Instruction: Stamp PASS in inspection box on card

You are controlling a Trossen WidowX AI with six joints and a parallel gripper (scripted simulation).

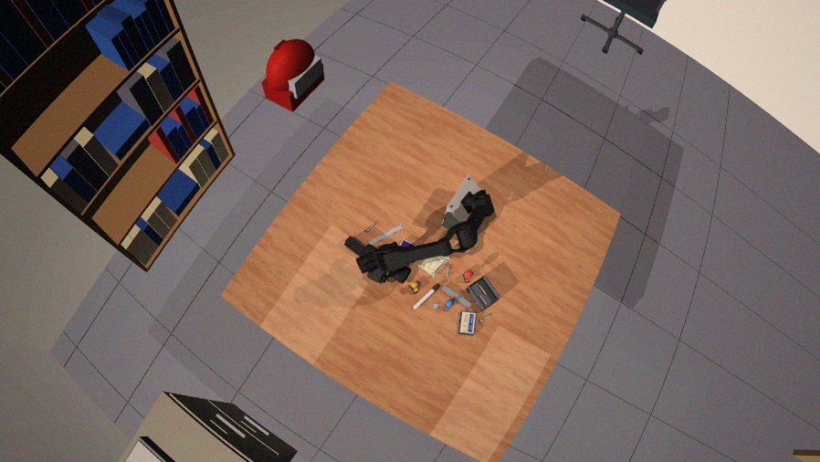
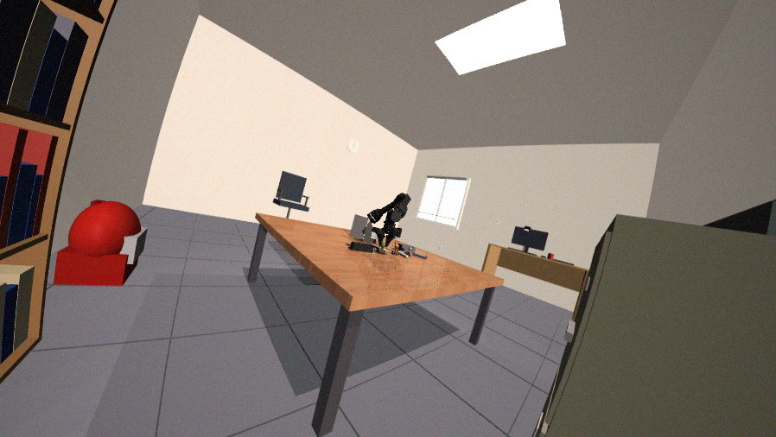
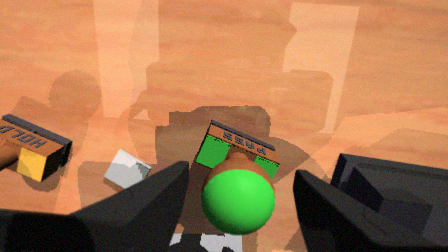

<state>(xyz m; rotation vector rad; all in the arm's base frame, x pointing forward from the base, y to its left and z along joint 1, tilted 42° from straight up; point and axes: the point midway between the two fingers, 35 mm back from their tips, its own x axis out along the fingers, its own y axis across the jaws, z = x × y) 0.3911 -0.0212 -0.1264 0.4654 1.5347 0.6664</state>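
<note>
The purple ink pad is 12 cm behind my gripper tip, 4 cm below it and 1 cm to the left of it. From my gripper tip the other things lie so: ruler (13 cm behind, 10 cm to the right, 4 cm below); yellow stamp (12 cm to the left, 2 cm below, 2 cm behind); black block (13 cm to the right, 3 cm below, 1 cm behind).
</note>
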